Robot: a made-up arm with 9 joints. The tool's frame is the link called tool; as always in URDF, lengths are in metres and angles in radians.
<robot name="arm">
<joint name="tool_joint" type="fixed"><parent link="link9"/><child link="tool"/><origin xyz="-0.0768 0.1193 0.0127" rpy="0 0 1.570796"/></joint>
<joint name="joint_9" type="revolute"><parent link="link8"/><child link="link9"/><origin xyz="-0.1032 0.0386 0.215" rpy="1.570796 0 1.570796"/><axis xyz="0 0 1"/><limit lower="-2.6" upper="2.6" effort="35" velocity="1.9"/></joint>
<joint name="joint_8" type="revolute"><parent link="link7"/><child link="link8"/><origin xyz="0.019 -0.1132 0.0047" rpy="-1.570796 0 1.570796"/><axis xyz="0 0 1"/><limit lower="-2.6" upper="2.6" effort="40" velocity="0.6"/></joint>
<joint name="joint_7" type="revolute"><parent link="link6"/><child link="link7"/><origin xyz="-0.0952 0.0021 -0.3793" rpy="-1.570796 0 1.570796"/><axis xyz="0 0 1"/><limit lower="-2.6" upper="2.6" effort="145" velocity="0.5"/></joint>
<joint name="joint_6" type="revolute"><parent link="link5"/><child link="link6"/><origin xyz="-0.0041 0.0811 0.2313" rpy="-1.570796 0 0"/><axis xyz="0 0 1"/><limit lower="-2.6" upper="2.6" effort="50" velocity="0.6"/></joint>
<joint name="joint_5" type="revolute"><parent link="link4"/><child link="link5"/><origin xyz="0.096 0.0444 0.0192" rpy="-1.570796 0 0"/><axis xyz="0 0 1"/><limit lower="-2.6" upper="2.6" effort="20" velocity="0.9"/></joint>
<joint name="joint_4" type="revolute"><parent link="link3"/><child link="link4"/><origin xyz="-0.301 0.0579 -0.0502" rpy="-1.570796 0 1.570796"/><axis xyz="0 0 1"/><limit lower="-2.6" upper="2.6" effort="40" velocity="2.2"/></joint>
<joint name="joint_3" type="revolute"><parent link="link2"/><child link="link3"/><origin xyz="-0.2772 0.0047 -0.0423" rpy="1.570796 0 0"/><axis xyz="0 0 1"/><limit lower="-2.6" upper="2.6" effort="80" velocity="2.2"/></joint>
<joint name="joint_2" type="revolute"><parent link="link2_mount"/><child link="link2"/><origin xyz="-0.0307 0.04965 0.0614" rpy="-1.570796 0 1.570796"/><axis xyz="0 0 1"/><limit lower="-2.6" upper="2.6" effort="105" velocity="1.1"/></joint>
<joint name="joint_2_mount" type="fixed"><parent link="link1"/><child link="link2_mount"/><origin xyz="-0.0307 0.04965 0.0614" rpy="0 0 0"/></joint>
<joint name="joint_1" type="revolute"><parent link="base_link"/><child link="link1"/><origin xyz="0 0 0.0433" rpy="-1.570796 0 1.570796"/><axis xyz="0 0 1"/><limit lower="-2.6" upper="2.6" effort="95" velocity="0.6"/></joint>
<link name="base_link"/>
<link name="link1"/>
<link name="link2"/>
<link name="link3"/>
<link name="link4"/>
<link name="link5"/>
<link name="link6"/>
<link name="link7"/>
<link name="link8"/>
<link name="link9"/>
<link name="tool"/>
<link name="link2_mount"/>
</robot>
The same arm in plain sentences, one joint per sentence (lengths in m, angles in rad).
The arm has nine revolute joints in a row. What follows holds with every joint at zero, and every direction is one of the base frame's.
Joint 1 is mounted 0.0433 m along +z from the base frame's origin and turns about -x, from -2.6 to 2.6 rad.
Joint 2 is mounted 0.1228 m along -x and 0.0614 m along -y and 0.0993 m along -z from joint 1 and turns about -y, from -2.6 to 2.6 rad.
Joint 3 is mounted 0.0047 m along +x and 0.0423 m along +y and 0.2772 m along +z from joint 2 and turns about -x, from -2.6 to 2.6 rad.
Joint 4 is mounted 0.0502 m along +x and 0.0579 m along -y and 0.301 m along +z from joint 3 and turns about +z, from -2.6 to 2.6 rad.
Joint 5 is mounted 0.0444 m along +x and 0.096 m along -y and 0.0192 m along +z from joint 4 and turns about +x, from -2.6 to 2.6 rad.
Joint 6 is mounted 0.2313 m along +x and 0.0041 m along +y and 0.0811 m along -z from joint 5 and turns about -z, from -2.6 to 2.6 rad.
Joint 7 is mounted 0.0021 m along -x and 0.0952 m along +y and 0.3793 m along +z from joint 6 and turns about +y, from -2.6 to 2.6 rad.
Joint 8 is mounted 0.019 m along -x and 0.0047 m along +y and 0.1132 m along -z from joint 7 and turns about +x, from -2.6 to 2.6 rad.
Joint 9 is mounted 0.215 m along +x and 0.0386 m along -y and 0.1032 m along -z from joint 8 and turns about +z, from -2.6 to 2.6 rad.
The tool frame, which is the frame that the pose is given for, is mounted 0.1193 m along +x and 0.0768 m along +y and 0.0127 m along +z from joint 9; its axes are the base frame's turned by roll 0, pitch 0 and yaw 0 rad (as in URDF: about the fixed x, then y, then z).

